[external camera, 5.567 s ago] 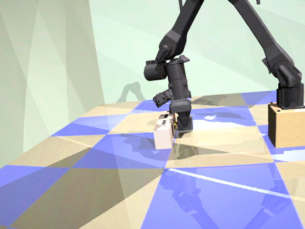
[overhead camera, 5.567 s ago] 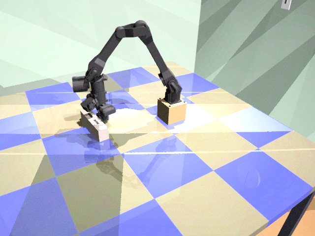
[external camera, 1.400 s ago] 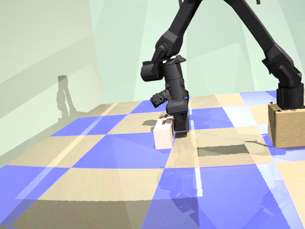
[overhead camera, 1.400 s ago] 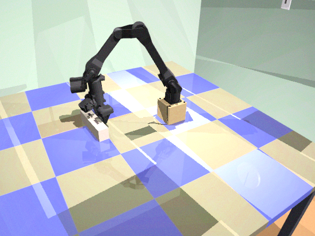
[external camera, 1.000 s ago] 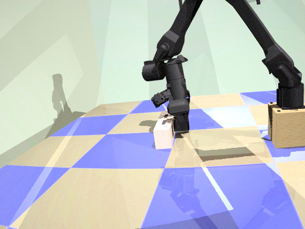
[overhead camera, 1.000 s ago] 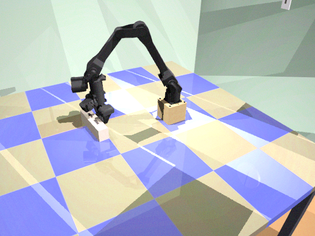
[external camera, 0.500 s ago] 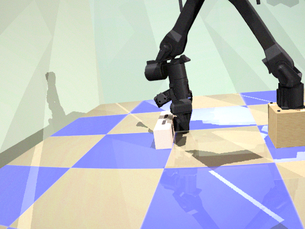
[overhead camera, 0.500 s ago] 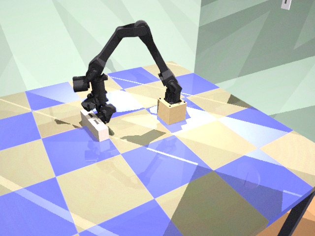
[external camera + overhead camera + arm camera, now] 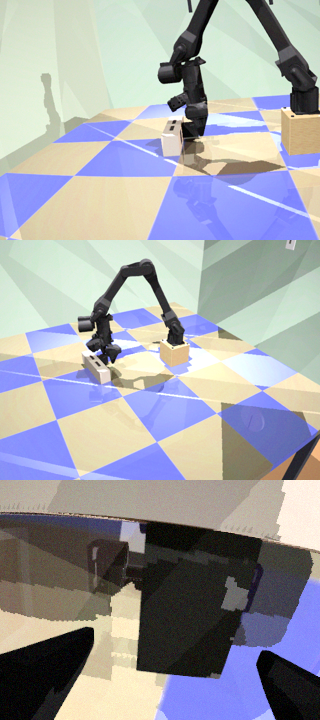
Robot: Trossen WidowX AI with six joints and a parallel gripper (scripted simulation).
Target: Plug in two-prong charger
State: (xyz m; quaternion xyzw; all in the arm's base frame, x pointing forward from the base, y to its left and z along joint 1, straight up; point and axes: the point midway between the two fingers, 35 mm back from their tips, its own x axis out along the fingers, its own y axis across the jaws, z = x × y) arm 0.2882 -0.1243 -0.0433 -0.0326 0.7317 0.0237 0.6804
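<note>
Now: the black two-prong charger 50 mm ahead of my gripper tip, 10 mm to the left of it and 10 mm above it.
</note>
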